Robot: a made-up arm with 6 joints.
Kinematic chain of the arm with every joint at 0, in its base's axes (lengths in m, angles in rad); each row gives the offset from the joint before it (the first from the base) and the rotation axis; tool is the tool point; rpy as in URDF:
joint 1: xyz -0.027 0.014 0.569 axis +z
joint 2: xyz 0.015 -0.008 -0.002 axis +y
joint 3: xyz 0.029 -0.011 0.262 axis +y
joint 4: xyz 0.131 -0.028 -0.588 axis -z
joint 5: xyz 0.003 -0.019 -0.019 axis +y
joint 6: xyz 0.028 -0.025 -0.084 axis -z
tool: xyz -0.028 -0.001 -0.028 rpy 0 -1.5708 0
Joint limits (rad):
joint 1: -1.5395..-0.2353
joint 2: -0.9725..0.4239
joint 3: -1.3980..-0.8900
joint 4: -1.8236..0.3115
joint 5: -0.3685..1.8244
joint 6: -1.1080..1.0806
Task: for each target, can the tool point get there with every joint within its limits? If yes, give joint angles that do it. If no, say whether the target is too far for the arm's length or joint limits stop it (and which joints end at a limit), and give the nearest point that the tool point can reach.
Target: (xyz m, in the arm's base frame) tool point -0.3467 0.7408 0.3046
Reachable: no: joint limits stop it (at a limit: joint 1, joint 2, joint 3, joint 4, joint 5, joint 6) | nearest point 0.3879 -0.1188 0.2742 | short by 1.131 m
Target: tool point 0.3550 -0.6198 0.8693
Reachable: yes | joints -0.9235 -0.1916 -1.1680 -0.7786 -0.0889 -0.8742
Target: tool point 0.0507 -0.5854 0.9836
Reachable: yes | joints -1.2542 -0.5476 -1.1351 -0.3006 0.5023 -0.3118
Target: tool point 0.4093 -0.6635 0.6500
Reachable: yes | joints -0.8476 0.2392 -1.3132 -1.6060 0.7921 -0.2229
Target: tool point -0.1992 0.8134 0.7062
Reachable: no: joint limits stop it (at a limit: joint 1, joint 2, joint 3, joint 4, joint 5) | nearest point -0.1615 -0.0615 1.2974 | short by 1.057 m
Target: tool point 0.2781 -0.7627 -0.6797
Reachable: no: too far | nearest point 0.1810 -0.5155 0.1950 | short by 0.914 m
